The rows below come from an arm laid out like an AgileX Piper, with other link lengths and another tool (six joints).
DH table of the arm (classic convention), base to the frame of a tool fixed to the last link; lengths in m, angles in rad. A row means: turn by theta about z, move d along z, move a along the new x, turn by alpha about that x. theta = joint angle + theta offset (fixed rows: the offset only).
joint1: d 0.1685; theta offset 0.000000; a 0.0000; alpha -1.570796
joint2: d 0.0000; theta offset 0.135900; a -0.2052; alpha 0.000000
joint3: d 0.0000; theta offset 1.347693; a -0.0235; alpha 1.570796
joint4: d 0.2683; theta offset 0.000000; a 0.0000; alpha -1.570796
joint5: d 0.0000; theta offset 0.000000; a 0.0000; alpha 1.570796
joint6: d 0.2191; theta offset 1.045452; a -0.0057; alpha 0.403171
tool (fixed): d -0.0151; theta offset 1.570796; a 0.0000; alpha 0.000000
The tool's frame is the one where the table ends.
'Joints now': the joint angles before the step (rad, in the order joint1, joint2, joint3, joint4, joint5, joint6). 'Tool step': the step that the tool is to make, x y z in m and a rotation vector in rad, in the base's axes. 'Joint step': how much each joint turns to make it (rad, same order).
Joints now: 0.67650, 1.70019, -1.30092, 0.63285, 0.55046, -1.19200
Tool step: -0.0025, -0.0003, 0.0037, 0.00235, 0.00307, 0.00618
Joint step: -0.00015, -0.01142, 0.00009, -0.00068, 0.01412, 0.00277
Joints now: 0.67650, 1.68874, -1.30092, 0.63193, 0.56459, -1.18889
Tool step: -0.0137, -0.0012, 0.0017, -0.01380, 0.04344, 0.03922
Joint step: -0.00004, -0.02068, 0.00006, -0.00005, 0.07595, 0.00553
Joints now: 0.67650, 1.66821, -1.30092, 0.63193, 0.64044, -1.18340
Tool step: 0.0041, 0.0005, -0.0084, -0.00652, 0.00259, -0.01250
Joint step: -0.00005, 0.02350, -0.00020, -0.00010, -0.02151, 0.00046
